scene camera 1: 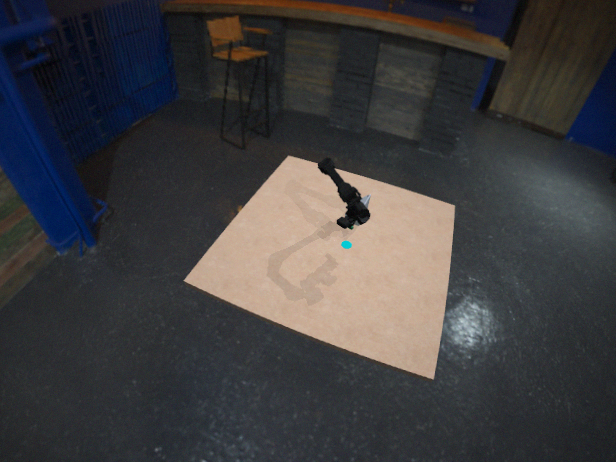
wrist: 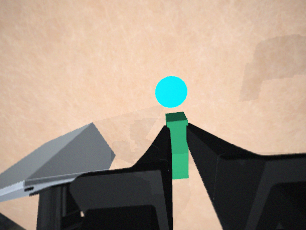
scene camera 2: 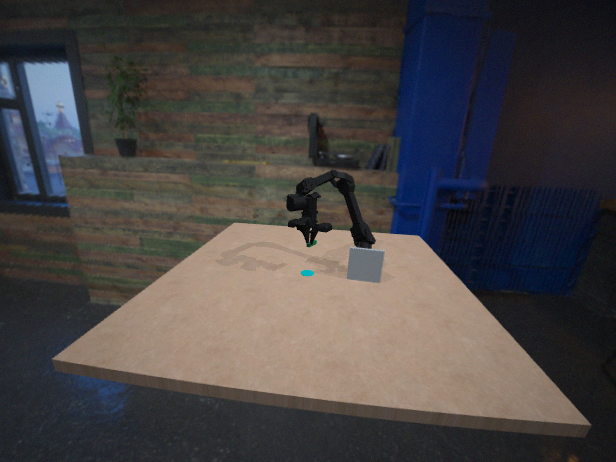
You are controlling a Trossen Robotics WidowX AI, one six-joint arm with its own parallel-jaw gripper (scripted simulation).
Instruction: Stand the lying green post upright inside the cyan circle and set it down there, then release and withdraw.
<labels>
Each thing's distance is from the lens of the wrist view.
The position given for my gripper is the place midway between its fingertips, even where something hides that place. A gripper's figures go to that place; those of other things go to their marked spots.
my gripper (wrist: pixel 176 128): 0.11 m
green post (wrist: pixel 177 121): 0.10 m
cyan circle (wrist: pixel 171 91): 0.24 m
The marked spots on the green post and the cyan circle are 0.15 m apart.
</labels>
